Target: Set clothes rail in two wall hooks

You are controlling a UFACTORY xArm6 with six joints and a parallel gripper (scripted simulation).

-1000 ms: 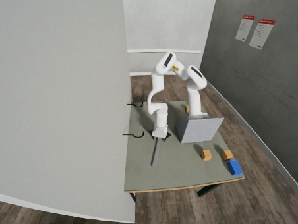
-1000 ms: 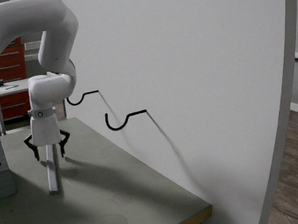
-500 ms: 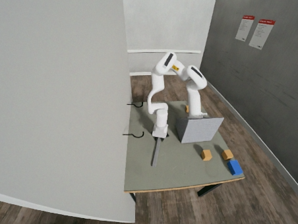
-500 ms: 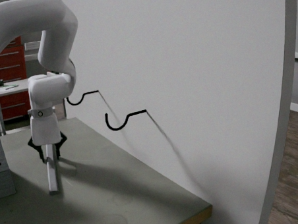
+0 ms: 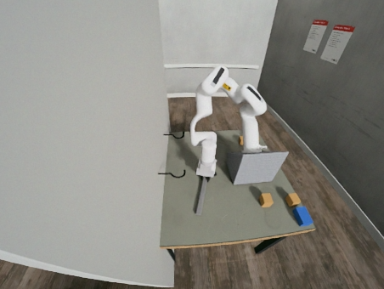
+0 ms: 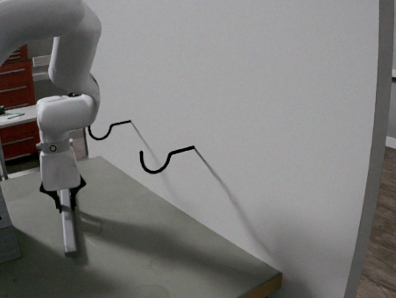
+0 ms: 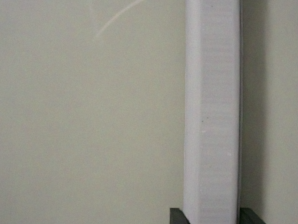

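Right now my hand is 10 mm above the grey clothes rail. The rest, counted from my hand: blue block (540 mm behind, 230 mm to the left, 10 mm below); then white wall panel (290 mm ahead, 40 mm to the right, 400 mm above).
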